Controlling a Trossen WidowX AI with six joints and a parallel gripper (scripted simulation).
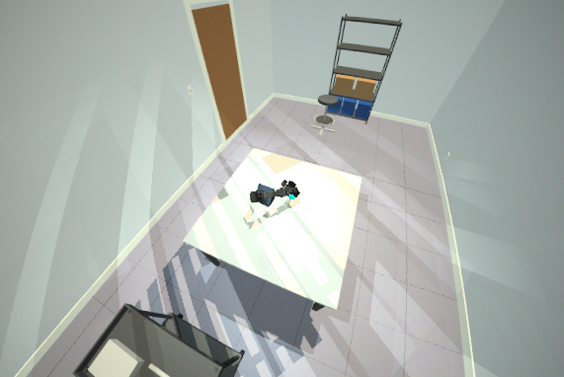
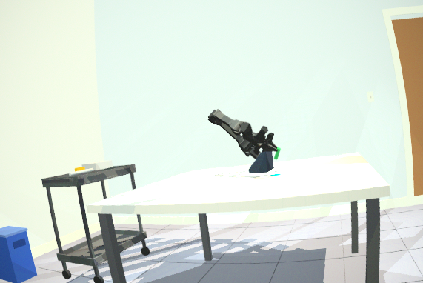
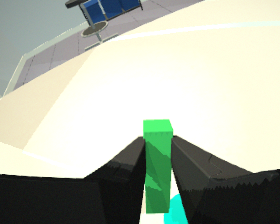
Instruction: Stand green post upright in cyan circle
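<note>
Right now my gripper tip is 13 cm above the cyan circle, 3 cm to the left of it and 1 cm past it. Also, from my gripper tip: green post (2 cm below, 1 cm to the right, 1 cm behind).
</note>
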